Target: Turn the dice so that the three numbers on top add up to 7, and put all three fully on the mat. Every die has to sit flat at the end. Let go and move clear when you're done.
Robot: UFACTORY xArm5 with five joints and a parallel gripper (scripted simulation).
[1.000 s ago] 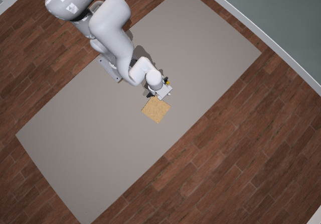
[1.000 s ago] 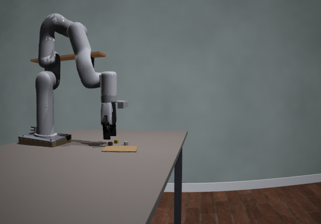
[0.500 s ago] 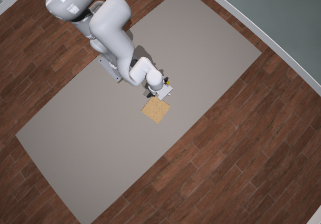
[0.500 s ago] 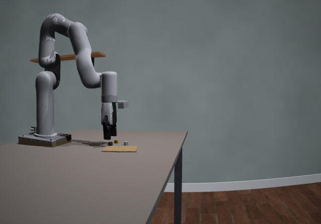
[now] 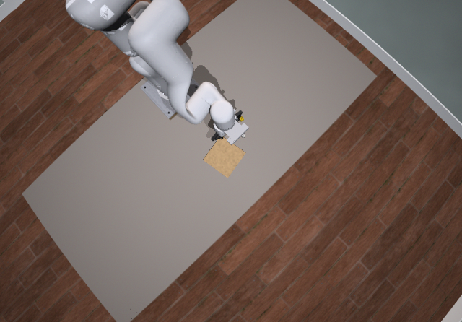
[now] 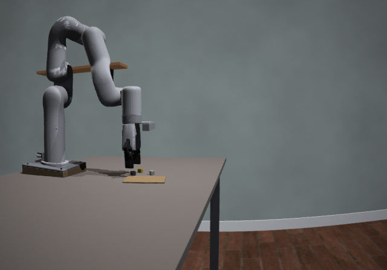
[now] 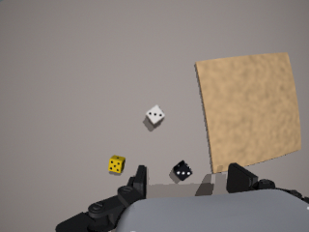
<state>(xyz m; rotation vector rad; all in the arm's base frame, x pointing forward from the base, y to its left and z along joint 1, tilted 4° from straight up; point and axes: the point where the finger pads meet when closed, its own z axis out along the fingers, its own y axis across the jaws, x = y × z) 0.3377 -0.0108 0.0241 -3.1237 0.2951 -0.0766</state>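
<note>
Now: hand 40 mm above the black die. The rest, counted from my hand: white die 70 mm ahead, 20 mm to the left, 40 mm below; then yellow die 20 mm ahead, 80 mm to the left, 40 mm below; then tan mat 50 mm ahead, 110 mm to the right, 40 mm below.
</note>
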